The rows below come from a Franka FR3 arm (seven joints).
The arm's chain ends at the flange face. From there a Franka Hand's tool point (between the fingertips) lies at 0.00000 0.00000 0.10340 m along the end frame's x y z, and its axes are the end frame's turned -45 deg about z.
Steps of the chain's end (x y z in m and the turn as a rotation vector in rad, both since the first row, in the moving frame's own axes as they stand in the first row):
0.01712 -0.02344 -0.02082 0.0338 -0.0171 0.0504
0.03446 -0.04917 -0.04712 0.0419 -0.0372 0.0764
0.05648 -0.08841 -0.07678 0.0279 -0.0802 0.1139
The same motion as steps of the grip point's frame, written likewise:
0.02999 -0.00816 -0.02089 0.0360 0.0118 0.0504
0.05970 -0.01616 -0.04728 0.0559 0.0033 0.0764
0.09909 -0.03067 -0.07715 0.0764 -0.0370 0.1139

